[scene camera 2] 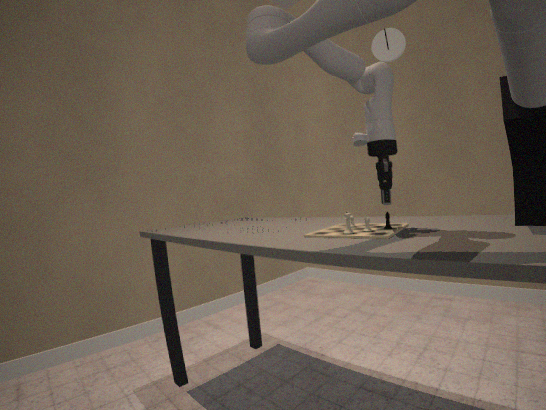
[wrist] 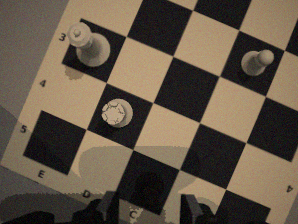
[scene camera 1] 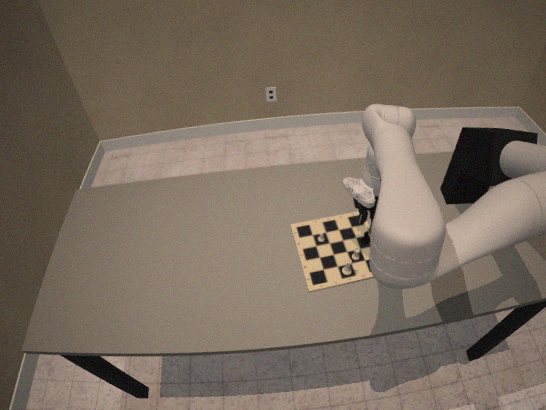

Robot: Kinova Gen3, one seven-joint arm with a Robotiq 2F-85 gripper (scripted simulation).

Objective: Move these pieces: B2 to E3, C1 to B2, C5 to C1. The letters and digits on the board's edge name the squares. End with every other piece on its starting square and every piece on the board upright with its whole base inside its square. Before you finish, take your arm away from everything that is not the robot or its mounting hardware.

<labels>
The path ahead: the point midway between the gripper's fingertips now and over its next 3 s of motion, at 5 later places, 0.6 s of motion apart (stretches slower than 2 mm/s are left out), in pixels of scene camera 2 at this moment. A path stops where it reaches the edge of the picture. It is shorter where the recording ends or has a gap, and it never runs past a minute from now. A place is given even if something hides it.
My gripper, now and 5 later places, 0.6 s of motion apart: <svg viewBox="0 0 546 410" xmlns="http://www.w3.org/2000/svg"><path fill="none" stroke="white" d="M386 204L387 208L386 217L387 223L389 214L385 185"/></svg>
</labels>
